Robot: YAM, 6 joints.
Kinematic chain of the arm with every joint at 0, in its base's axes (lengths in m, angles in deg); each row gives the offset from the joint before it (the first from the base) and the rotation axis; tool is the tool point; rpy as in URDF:
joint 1: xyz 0 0 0.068 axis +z
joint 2: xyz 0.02 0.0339 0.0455 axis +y
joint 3: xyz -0.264 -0.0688 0 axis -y
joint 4: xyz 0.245 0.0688 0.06 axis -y
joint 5: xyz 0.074 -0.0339 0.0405 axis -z
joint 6: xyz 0.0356 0 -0.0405 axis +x
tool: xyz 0 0 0 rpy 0 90 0
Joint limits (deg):
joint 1: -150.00..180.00
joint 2: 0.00..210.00
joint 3: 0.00..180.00
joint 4: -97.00..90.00
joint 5: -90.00..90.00
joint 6: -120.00..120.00
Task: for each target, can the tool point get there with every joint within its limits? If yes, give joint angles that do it. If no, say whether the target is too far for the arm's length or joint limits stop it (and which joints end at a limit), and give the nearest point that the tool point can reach.
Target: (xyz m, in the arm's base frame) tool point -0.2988 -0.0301 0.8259
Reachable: no: too far | nearest point -0.2479 -0.0060 0.6958 | short by 0.142 m
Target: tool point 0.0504 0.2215 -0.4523
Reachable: no: joint limits stop it (at a limit: joint 2) | nearest point 0.0512 0.2250 -0.3799 | short by 0.072 m
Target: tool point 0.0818 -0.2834 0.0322
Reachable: yes | joints -78.39 136.15 71.31 -72.92 -40.53 62.57
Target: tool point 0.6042 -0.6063 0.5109
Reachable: no: too far | nearest point 0.4131 -0.4145 0.3822 | short by 0.300 m
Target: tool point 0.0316 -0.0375 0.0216
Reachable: yes | joints -9.93 151.73 18.44 -48.29 62.06 -79.89
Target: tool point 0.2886 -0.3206 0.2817
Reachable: yes | joints -45.24 107.80 90.27 -22.78 35.83 -85.88
